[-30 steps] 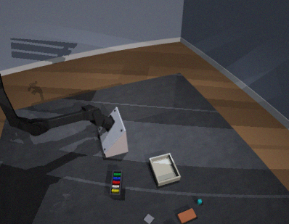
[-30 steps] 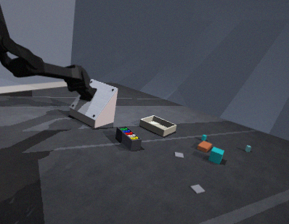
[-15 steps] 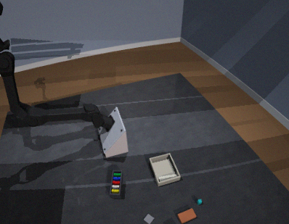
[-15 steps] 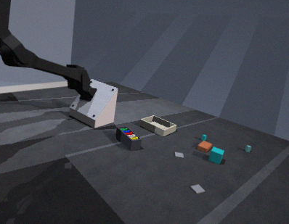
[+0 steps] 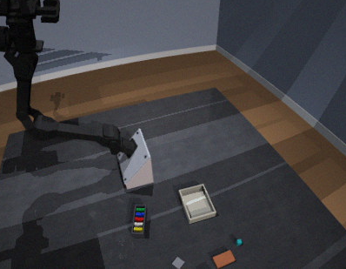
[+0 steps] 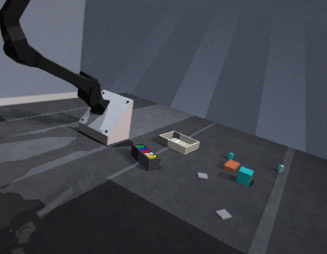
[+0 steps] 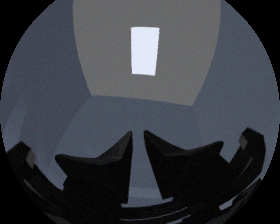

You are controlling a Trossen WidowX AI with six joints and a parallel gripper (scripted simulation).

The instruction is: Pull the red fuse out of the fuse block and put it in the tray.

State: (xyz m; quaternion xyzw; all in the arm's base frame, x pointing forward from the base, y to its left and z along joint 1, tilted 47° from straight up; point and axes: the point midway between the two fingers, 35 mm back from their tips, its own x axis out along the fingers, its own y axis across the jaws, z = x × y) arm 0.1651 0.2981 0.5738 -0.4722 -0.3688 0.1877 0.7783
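Right now my gripper tip is 17 cm short of the red fuse, 13 cm to the right of it and 73 cm above it. Also, from my gripper tip: teal cube 48 cm ahead, 26 cm to the left, 74 cm below; orange block 42 cm ahead, 32 cm to the left, 75 cm below; beige tray 20 cm ahead, 35 cm to the left, 76 cm below.
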